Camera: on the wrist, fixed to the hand. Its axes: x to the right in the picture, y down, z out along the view.
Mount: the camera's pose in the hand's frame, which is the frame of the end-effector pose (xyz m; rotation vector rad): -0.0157 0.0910 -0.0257 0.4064 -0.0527 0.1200
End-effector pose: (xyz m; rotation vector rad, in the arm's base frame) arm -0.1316 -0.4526 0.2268 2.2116 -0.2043 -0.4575
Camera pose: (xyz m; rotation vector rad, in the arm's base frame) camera -0.1350 -0.4866 0.3163 2.5651 -0.4924 -0.4372
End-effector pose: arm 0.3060 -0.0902 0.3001 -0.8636 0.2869 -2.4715
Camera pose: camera 0.3358 -0.1586 0.2400 -0.7119 -0.1742 -2.2763
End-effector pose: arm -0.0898 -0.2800 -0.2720 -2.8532 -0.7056 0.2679
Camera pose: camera -0.0577 -0.3701 -0.2657 -2.5081 -0.4288 0.4492
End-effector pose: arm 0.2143 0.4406 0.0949 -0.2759 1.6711 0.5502
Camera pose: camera 0.1515 0.5036 0.1307 0.1341 1.7126 0.2920
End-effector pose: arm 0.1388 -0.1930 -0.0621 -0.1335 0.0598 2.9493
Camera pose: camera 0.1391 -0.2865 -0.0833 0.0068 0.6744 2.9813
